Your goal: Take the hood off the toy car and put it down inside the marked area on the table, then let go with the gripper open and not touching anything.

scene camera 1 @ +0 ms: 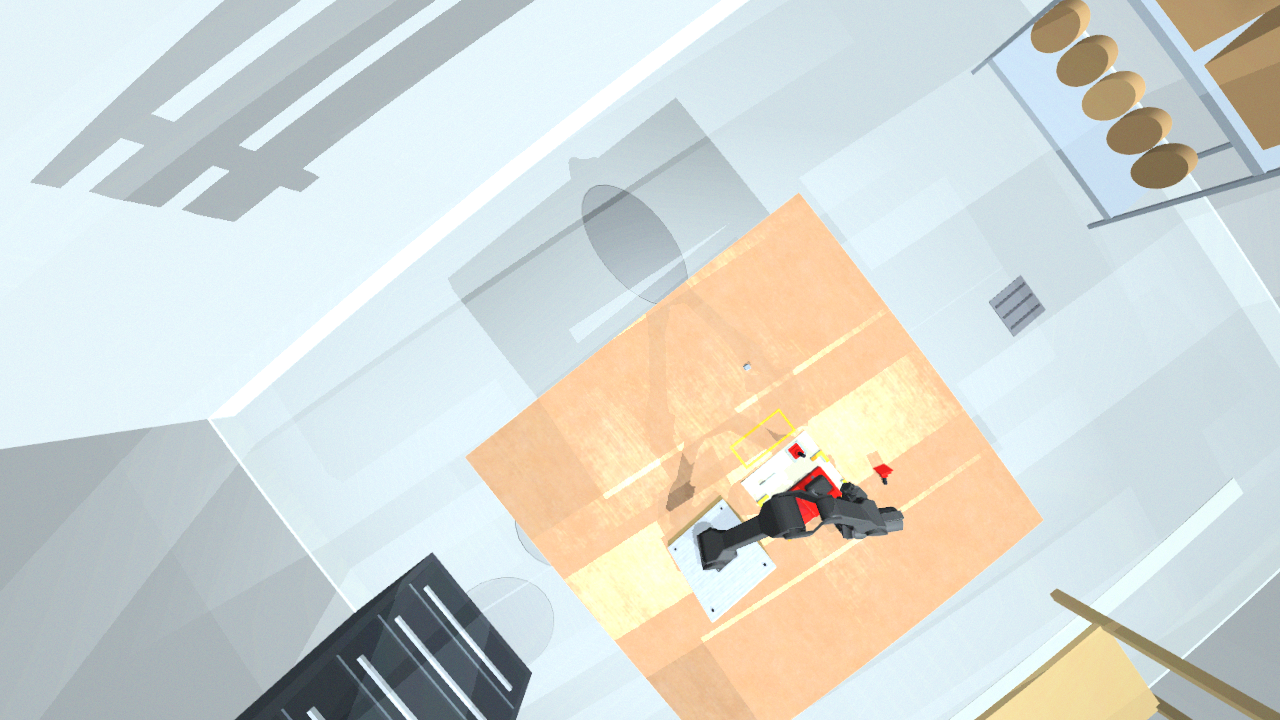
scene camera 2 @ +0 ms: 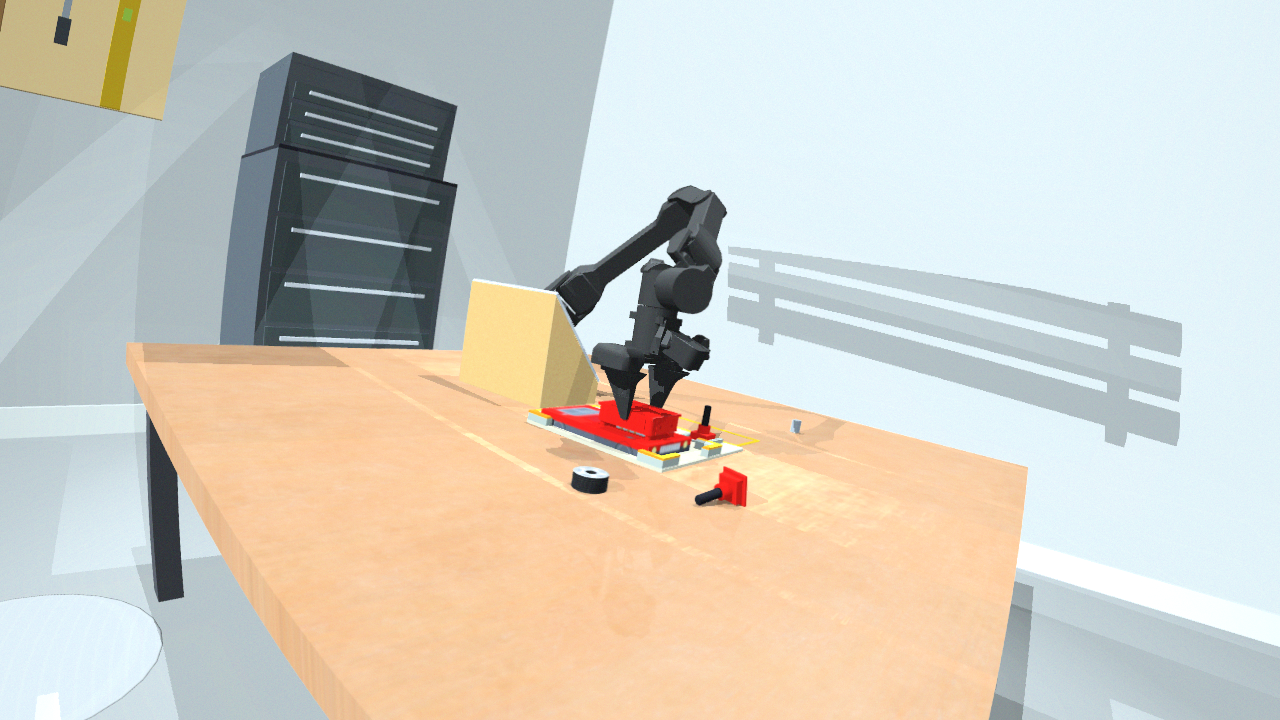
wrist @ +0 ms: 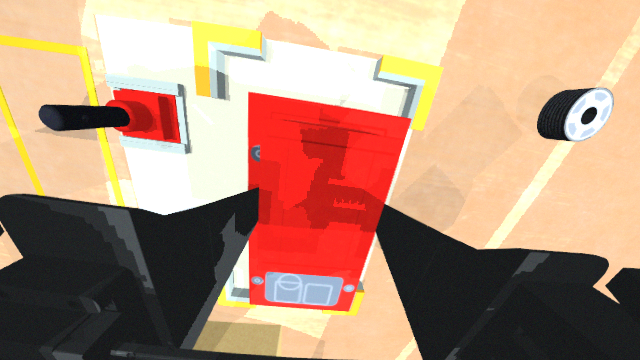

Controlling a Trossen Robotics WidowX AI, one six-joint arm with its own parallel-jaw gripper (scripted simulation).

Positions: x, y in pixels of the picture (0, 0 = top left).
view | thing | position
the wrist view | my gripper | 320, 201
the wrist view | red hood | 322, 189
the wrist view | baseplate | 210, 68
